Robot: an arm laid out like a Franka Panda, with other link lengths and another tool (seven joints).
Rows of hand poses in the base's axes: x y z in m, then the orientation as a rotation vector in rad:
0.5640, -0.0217, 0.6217, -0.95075, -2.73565, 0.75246
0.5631, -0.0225, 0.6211, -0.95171, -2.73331, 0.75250
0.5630, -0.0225, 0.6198, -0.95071, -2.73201, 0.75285
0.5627, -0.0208, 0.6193, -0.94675, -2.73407, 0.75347
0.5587, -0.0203, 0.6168, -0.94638, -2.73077, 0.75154
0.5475, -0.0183, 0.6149, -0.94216, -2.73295, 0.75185
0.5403, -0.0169, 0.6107, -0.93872, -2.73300, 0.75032
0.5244, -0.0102, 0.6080, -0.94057, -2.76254, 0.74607
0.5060, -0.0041, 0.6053, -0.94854, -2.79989, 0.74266
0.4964, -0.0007, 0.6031, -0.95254, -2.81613, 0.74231
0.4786, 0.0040, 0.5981, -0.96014, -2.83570, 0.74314
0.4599, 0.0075, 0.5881, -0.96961, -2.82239, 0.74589
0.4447, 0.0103, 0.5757, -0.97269, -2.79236, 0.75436
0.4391, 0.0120, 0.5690, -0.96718, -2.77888, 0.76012
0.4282, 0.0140, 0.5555, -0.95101, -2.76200, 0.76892
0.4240, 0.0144, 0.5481, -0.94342, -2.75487, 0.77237
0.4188, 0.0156, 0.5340, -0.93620, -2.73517, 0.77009
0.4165, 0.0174, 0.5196, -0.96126, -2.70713, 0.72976
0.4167, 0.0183, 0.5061, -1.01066, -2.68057, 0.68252
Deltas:
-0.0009, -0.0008, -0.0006, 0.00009, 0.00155, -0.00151
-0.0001, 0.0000, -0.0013, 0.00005, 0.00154, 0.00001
-0.0003, 0.0017, -0.0005, -0.00007, 0.00001, 0.00306
-0.0040, 0.0005, -0.0025, 0.00173, 0.00297, -0.00143
-0.0112, 0.0020, -0.0019, 0.00017, 0.00002, 0.00322
-0.0072, 0.0014, -0.0042, 0.00154, 0.00149, 0.00169
-0.0159, 0.0067, -0.0027, -0.00055, -0.02580, 0.01113
-0.0184, 0.0061, -0.0027, -0.00298, -0.03513, 0.01122
-0.0096, 0.0034, -0.0022, -0.00219, -0.01552, 0.00469
-0.0178, 0.0047, -0.0050, -0.00384, -0.01993, 0.00429
-0.0187, 0.0035, -0.0100, -0.00127, 0.00707, -0.01033
-0.0152, 0.0028, -0.0124, -0.00237, 0.02387, -0.01367
-0.0056, 0.0017, -0.0067, -0.00157, 0.01373, -0.00238
-0.0109, 0.0020, -0.0135, -0.00191, 0.02129, 0.00208
-0.0042, 0.0004, -0.0074, -0.00056, 0.00932, 0.00128
-0.0052, 0.0012, -0.0141, 0.00459, 0.01986, -0.00493
-0.0023, 0.0018, -0.0144, 0.02688, 0.01276, -0.03006
0.0002, 0.0009, -0.0135, 0.02748, -0.00058, -0.04341

